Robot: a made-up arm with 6 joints.
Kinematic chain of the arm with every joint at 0, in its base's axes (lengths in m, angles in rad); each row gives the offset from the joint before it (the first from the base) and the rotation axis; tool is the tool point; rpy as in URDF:
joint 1: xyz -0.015 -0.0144 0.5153 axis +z
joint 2: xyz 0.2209 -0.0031 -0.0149 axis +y
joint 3: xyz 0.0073 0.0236 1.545 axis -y
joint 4: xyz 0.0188 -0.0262 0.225 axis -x
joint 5: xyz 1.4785 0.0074 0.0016 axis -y
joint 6: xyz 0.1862 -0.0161 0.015 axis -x
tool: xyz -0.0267 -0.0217 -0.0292 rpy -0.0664 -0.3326 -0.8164
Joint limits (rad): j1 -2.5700..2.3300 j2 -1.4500..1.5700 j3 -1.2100..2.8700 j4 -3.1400..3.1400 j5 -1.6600..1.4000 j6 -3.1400..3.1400
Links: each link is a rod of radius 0.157 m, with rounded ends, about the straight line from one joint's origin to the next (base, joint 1, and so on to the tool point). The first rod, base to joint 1, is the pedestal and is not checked.
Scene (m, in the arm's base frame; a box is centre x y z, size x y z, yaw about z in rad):
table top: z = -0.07
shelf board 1: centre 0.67 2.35 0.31 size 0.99 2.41 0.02 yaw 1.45
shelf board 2: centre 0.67 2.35 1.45 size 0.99 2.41 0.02 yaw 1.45
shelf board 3: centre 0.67 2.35 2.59 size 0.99 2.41 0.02 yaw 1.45
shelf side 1: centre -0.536 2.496 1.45 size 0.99 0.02 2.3 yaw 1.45
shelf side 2: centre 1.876 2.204 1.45 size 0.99 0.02 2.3 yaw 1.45
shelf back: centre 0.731 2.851 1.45 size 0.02 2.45 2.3 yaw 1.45
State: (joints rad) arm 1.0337 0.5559 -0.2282 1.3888 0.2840 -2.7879
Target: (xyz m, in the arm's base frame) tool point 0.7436 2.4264 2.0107
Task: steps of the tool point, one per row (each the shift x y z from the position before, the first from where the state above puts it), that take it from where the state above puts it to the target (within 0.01 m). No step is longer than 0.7 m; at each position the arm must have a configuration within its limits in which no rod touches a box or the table.
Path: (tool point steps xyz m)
1: -0.0121 -0.3271 0.0131
2: -0.0674 -0.3283 -0.0130
3: -0.1574 0.0765 0.6042
4: -0.2805 -0.1604 0.6018
5: 0.0854 0.3657 0.0895
6: 0.0481 0.3795 -0.0008
7: 0.0018 0.3698 -0.0888

